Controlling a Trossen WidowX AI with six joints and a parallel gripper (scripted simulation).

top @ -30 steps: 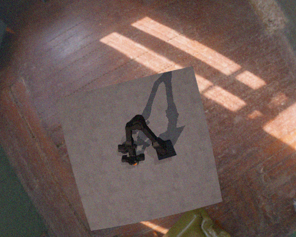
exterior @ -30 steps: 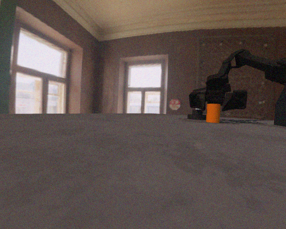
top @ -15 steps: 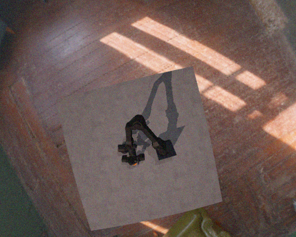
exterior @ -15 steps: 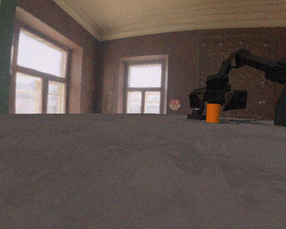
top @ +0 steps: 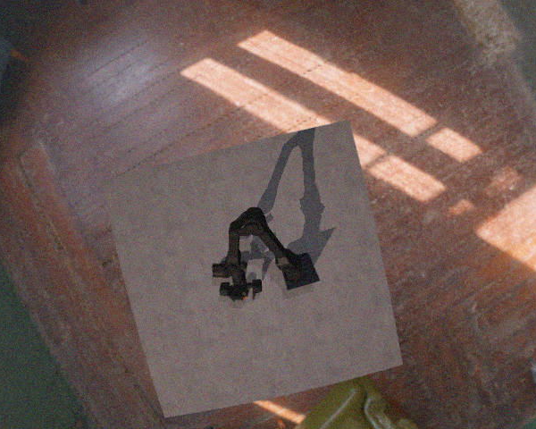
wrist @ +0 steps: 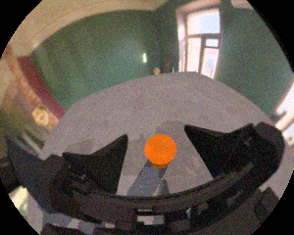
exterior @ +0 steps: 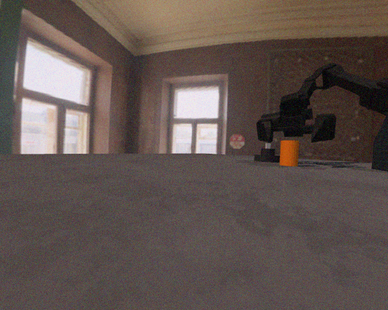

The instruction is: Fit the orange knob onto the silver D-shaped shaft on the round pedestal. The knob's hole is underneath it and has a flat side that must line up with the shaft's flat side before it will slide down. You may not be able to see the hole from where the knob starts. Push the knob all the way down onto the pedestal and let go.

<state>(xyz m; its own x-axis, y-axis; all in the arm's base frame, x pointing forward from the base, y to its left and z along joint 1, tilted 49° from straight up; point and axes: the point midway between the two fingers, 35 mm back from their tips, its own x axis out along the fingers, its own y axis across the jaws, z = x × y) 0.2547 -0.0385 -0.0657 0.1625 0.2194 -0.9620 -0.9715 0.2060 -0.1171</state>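
The orange knob is 2 cm to the right of my gripper tip and 2 cm below it. Round my gripper tip: round pedestal: 4 cm ahead, 16 cm to the right, 3 cm below.
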